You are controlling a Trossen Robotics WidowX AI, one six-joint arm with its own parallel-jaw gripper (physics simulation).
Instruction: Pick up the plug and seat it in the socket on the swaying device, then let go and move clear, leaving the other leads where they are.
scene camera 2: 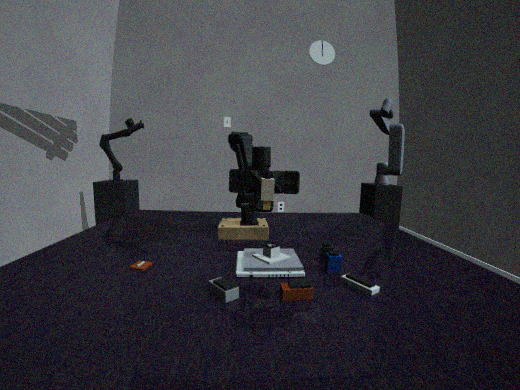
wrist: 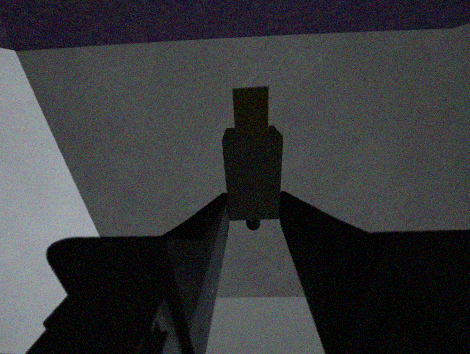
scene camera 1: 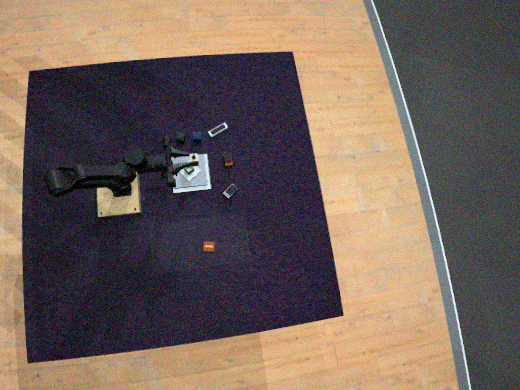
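Note:
My gripper point(scene camera 1: 194, 159) point(scene camera 2: 267, 189) point(wrist: 253, 198) is shut on the plug, a cream block point(scene camera 1: 193, 156) point(scene camera 2: 267, 186) point(wrist: 253, 172) with a yellow tip, dim in the wrist view. The tip points down in scene camera 2, and the plug hangs well above the pale flat device point(scene camera 1: 201, 184) point(scene camera 2: 243, 269). A small grey socket block point(scene camera 1: 189, 170) point(scene camera 2: 271, 251) stands on a white plate point(scene camera 1: 184, 176) point(scene camera 2: 260, 256) on the device. From above, the plug is beside the socket, toward the blue box. The socket does not show in the wrist view.
Around the device lie a grey block point(scene camera 1: 230, 191) point(scene camera 2: 225, 289), an orange block point(scene camera 1: 228, 159) point(scene camera 2: 297, 291), a white strip point(scene camera 1: 210, 133) point(scene camera 2: 372, 289), a blue box point(scene camera 1: 197, 136) point(scene camera 2: 333, 263) and a dark block point(scene camera 1: 180, 137). A flat orange piece point(scene camera 1: 209, 246) point(scene camera 2: 141, 265) lies farther off.

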